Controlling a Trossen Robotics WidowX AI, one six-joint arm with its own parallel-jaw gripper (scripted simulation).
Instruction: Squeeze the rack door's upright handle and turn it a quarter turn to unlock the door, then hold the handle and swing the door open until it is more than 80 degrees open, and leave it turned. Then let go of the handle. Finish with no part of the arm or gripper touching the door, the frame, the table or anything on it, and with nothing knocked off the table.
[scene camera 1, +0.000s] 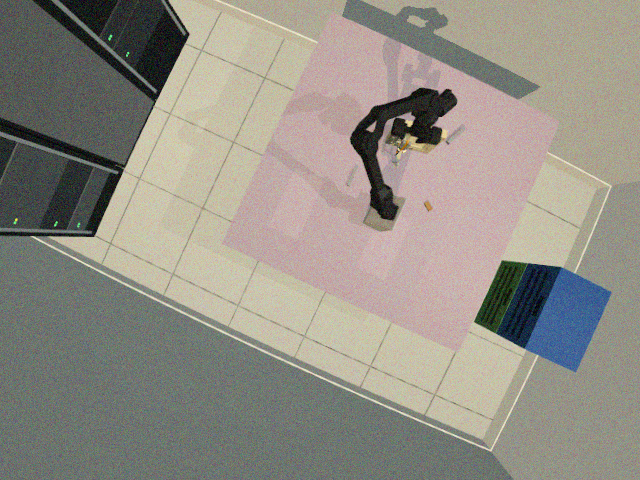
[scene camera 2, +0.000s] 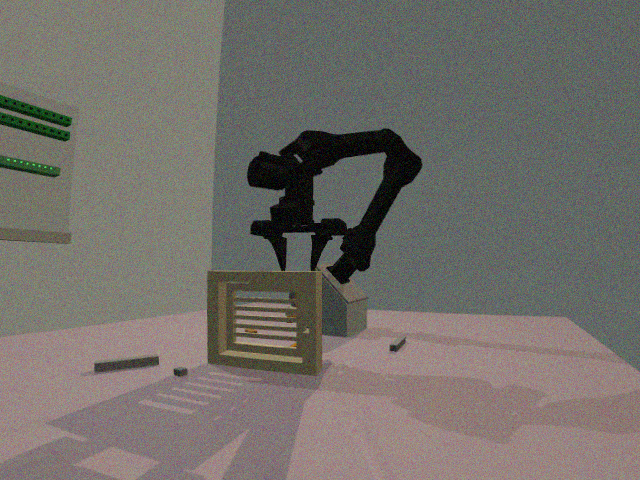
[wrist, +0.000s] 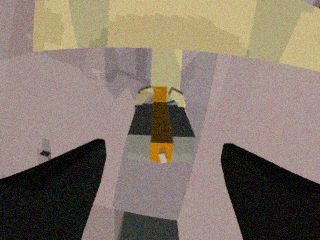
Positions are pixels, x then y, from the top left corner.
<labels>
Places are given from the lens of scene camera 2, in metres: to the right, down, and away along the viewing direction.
my gripper (scene camera 2: 297, 271): -0.04, 0.06, 0.66
beige rack frame (scene camera 2: 310, 363): -0.02, 0.21, 0.55
</labels>
